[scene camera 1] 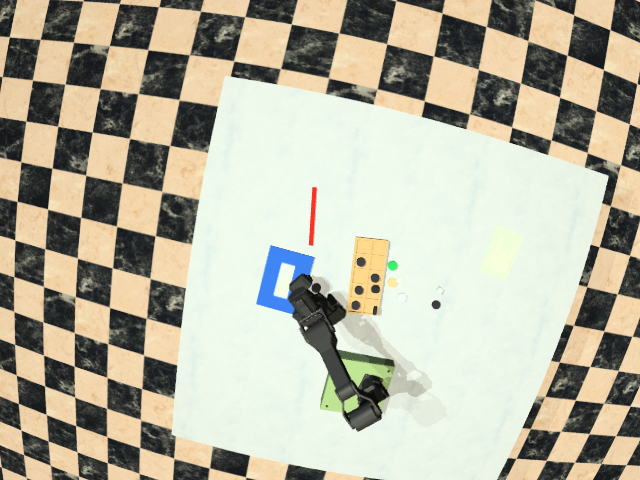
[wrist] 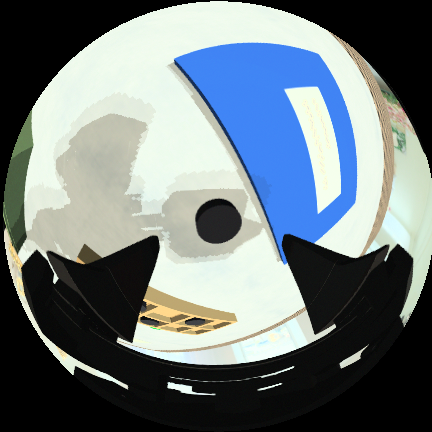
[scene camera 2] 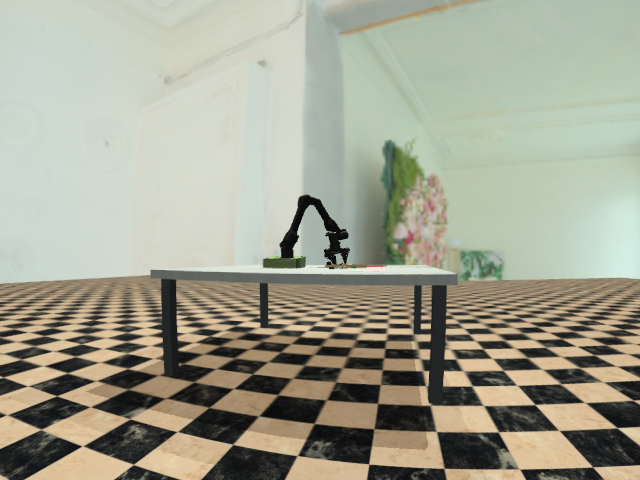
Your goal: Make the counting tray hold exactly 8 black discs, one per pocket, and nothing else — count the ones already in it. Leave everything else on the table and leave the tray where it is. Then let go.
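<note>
The tan counting tray [scene camera 1: 379,248] [wrist: 220,320] has two columns of pockets. Several black discs lie flat in it, and a narrow black piece [scene camera 1: 374,310] sits in a corner pocket at its near end; I cannot tell whether it is a disc on edge. Pockets at the far end are empty. A loose black disc [scene camera 1: 316,287] [wrist: 218,221] lies flat on the table between the blue panel and the tray. Another black disc [scene camera 1: 436,304] lies right of the tray. My gripper [scene camera 1: 317,295] [scene camera 2: 338,263] [wrist: 221,241] is open, low over the loose disc, its fingers wide apart with nothing between them.
Beside the tray are a green disc [scene camera 1: 392,265], an orange disc [scene camera 1: 392,282] and a whitish disc [scene camera 1: 402,297]. A small white piece [scene camera 1: 439,290] lies farther right. A blue panel [scene camera 1: 266,281] [wrist: 250,120], red bar [scene camera 1: 312,217], pale card [scene camera 1: 501,253] and green base block [scene camera 1: 333,400] are around.
</note>
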